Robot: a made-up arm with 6 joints.
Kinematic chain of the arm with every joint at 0, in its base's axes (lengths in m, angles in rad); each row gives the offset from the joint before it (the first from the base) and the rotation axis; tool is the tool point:
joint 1: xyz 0 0 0.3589 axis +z
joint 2: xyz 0 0 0 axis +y
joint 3: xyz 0 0 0.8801 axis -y
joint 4: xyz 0 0 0 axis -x
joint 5: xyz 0.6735 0 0 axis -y
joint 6: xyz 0 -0.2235 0 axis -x
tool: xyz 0 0 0
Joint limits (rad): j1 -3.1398..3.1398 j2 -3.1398..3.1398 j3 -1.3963..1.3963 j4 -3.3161..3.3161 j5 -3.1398..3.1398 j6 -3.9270..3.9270
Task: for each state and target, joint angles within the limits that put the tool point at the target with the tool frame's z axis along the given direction. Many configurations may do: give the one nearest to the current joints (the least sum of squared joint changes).
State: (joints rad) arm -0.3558 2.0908 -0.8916 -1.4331 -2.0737 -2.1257
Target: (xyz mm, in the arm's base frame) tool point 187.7 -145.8 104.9 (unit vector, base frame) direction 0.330 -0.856 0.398
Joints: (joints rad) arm -0.0613 1.6797 -0.9731 -0.9277 -2.3933 -2.4497
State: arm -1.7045 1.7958 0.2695 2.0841 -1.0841 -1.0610
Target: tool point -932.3 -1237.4 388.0 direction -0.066 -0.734 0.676
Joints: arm -2.2641 1.3558 0.8254 1.9067 -1.0607 -1.3614
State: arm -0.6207 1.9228 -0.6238 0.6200 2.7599 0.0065
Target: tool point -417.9 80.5 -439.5 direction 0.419 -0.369 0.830
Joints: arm -0.6982 2.7860 -0.5193 0.3867 2.6860 0.3371
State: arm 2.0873 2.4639 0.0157 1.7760 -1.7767 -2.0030
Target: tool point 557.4 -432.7 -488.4 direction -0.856 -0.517 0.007
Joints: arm 2.7453 3.1378 -0.2379 2.5379 -2.3599 -2.5191
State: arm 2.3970 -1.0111 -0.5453 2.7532 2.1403 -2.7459
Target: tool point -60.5 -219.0 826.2 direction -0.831 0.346 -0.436
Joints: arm 2.4479 -1.0673 -1.1286 2.7558 2.0448 -3.0396
